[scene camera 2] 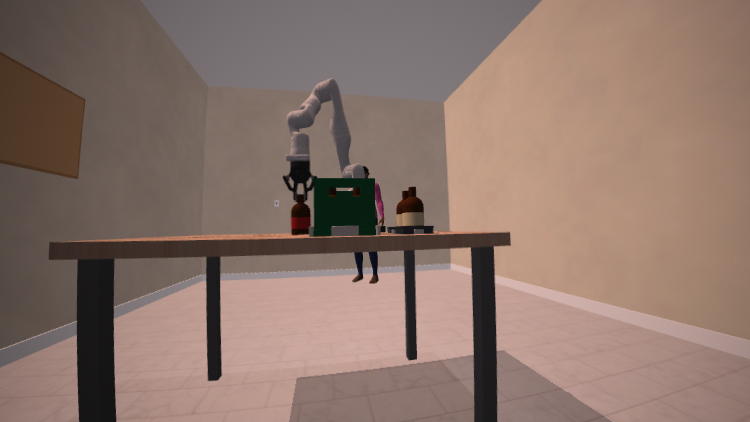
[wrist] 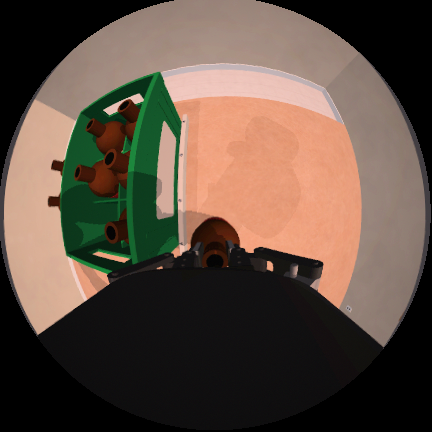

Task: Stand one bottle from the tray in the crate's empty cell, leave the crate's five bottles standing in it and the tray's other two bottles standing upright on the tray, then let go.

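Frame: origin at the arm's base, x back, y right, z up, level; centimetres.
Seen in the pictures: gripper, fingertip midpoint: [scene camera 2: 300, 201] [wrist: 214, 248].
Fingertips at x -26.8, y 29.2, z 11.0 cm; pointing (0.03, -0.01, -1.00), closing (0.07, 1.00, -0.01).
Pixels of each thing's top centre, then the offset from my fingertips to it. "pt": a spot on its surface instead.
- brown bottle with a red label, top centre: [wrist: 213, 264] [scene camera 2: 300, 194] dz +2.9, dx +0.6, dy -0.1 cm
- green crate, top centre: [wrist: 84, 164] [scene camera 2: 343, 185] dz +4.6, dx -13.0, dy -15.2 cm
- tray, surface spot: [scene camera 2: 393, 229] pt dz -11.4, dx -13.7, dy -33.2 cm
- pale strip, surface spot: [wrist: 183, 172] pt dz -10.9, dx -12.6, dy -4.8 cm
My gripper [scene camera 2: 300, 198] [wrist: 214, 248] is shut on the neck of a brown bottle with a red label [scene camera 2: 300, 222] [wrist: 215, 231]. This bottle is upright beside the green crate [scene camera 2: 344, 214] [wrist: 144, 215], outside it, its base at about table-top level; whether it touches the table I cannot tell. In the wrist view five bottles stand in the crate, among them one bottle [wrist: 109, 136] in the far row and one bottle [wrist: 116, 232] in the near corner. The empty cell is at the crate's lower left there. Two cream-label bottles [scene camera 2: 412, 212] [scene camera 2: 400, 216] stand upright on the tray [scene camera 2: 393, 229].
A pale strip [wrist: 183, 172] runs along the crate's foot, between crate and held bottle. Grey blocks [scene camera 2: 344, 230] sit at the crate's base. The wooden table [scene camera 2: 209, 247] carries everything. A person [scene camera 2: 379, 202] stands behind the table. The tray is on the crate's other side.
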